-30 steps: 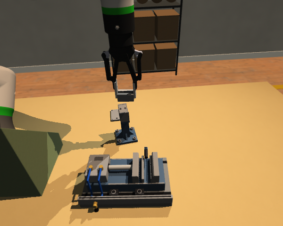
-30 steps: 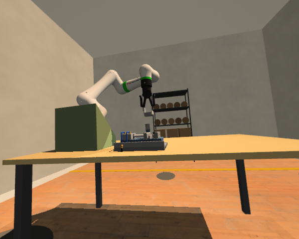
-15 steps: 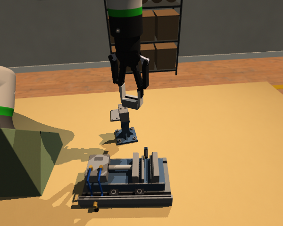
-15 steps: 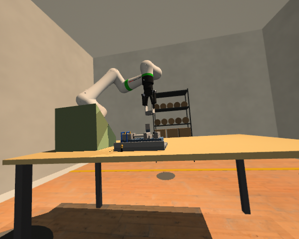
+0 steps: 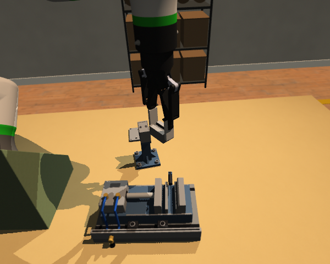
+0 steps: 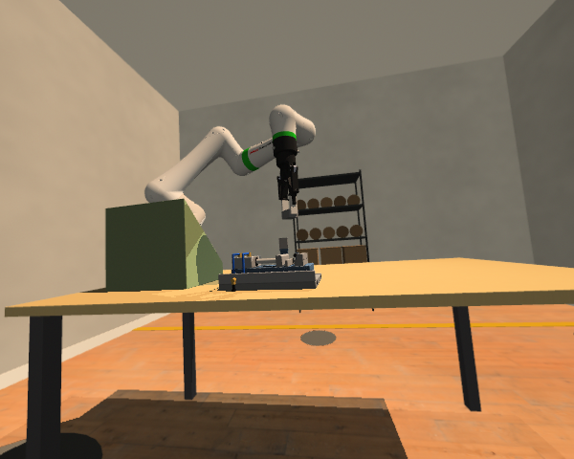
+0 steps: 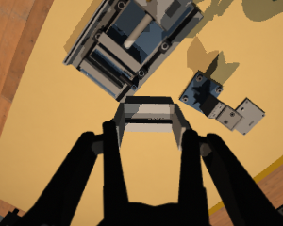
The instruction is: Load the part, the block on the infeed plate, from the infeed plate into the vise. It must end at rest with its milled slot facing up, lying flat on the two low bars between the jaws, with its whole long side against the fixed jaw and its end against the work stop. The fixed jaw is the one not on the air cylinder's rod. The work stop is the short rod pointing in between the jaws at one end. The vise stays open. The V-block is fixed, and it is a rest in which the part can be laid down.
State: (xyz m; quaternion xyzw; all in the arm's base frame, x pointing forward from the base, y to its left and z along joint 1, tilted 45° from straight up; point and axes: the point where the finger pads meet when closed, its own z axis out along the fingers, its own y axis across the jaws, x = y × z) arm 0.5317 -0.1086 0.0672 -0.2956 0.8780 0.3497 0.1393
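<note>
The fixed jaw lies 19 cm below my hand, 9 cm to the right of it and 5 cm ahead of it. Round my hand: moving jaw: 19 cm below, 9 cm to the right, 2 cm behind; then work stop: 18 cm below, 4 cm to the right, 2 cm ahead; then part: 2 cm below.
</note>
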